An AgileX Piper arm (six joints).
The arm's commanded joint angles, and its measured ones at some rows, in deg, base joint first. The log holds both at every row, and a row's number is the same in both.
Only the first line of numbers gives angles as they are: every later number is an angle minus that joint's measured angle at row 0.
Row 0, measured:
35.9, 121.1, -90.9, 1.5, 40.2, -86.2
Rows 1 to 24, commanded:
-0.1, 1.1, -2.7, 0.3, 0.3, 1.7
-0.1, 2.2, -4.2, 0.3, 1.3, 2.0
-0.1, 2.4, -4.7, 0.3, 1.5, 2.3
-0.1, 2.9, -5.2, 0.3, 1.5, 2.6
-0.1, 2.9, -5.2, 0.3, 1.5, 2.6
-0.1, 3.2, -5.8, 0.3, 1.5, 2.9
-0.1, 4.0, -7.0, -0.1, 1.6, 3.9
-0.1, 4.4, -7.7, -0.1, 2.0, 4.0
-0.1, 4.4, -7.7, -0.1, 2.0, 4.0
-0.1, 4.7, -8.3, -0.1, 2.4, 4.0
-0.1, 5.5, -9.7, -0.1, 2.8, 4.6
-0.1, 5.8, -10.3, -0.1, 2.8, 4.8
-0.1, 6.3, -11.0, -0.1, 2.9, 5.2
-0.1, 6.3, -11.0, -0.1, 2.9, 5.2
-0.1, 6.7, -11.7, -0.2, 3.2, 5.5
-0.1, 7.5, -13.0, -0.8, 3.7, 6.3
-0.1, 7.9, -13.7, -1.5, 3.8, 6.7
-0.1, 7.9, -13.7, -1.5, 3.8, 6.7
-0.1, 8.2, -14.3, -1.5, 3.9, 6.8
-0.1, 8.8, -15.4, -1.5, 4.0, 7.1
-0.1, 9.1, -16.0, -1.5, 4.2, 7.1
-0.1, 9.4, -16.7, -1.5, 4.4, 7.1
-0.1, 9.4, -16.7, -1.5, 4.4, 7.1
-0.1, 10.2, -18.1, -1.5, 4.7, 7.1
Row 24, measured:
0.0, 9.6, -16.1, -1.5, 5.0, 6.7
